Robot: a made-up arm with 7 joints. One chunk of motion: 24 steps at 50 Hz.
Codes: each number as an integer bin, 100 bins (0 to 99) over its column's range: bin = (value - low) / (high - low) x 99, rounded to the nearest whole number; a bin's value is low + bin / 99 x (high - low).
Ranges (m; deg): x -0.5..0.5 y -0.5..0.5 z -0.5..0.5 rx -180..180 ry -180..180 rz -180..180
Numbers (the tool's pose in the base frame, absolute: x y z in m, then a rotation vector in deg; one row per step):
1: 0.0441 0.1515 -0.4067 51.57 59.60 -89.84
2: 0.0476 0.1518 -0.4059 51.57 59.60 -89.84
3: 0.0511 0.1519 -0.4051 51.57 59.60 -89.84
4: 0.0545 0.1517 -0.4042 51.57 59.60 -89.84
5: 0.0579 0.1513 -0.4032 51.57 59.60 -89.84
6: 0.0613 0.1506 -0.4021 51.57 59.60 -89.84
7: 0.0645 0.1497 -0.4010 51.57 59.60 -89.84
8: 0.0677 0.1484 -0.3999 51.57 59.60 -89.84
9: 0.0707 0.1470 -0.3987 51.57 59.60 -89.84
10: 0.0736 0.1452 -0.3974 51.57 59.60 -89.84
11: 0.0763 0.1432 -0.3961 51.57 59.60 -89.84
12: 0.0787 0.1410 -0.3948 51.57 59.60 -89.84
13: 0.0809 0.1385 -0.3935 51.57 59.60 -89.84
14: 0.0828 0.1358 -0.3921 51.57 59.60 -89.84
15: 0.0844 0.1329 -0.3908 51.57 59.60 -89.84
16: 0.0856 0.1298 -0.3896 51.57 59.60 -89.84
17: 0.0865 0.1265 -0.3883 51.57 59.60 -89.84
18: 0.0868 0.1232 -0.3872 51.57 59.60 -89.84
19: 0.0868 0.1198 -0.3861 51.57 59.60 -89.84
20: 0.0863 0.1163 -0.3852 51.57 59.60 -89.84
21: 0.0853 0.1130 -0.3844 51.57 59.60 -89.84
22: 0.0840 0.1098 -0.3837 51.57 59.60 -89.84
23: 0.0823 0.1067 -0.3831 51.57 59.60 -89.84
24: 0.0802 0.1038 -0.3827 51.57 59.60 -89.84
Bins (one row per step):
1: 54 64 9 64 66 25
2: 54 65 9 64 66 25
3: 55 65 9 64 66 25
4: 55 65 9 64 66 25
5: 55 64 10 64 66 25
6: 56 64 10 64 66 25
7: 56 64 10 64 66 25
8: 56 64 10 64 66 25
9: 56 64 10 64 66 25
10: 57 64 10 64 66 25
11: 57 64 10 64 66 25
12: 57 63 10 64 66 25
13: 58 63 11 64 66 25
14: 58 63 11 64 66 25
15: 58 63 11 64 66 25
16: 58 62 11 64 66 25
17: 58 62 11 64 66 25
18: 58 62 11 64 66 25
19: 58 61 11 64 66 25
20: 58 61 11 64 66 25
21: 58 61 11 64 66 25
22: 58 60 12 64 66 25
23: 58 60 12 64 66 25
24: 57 60 12 64 66 25

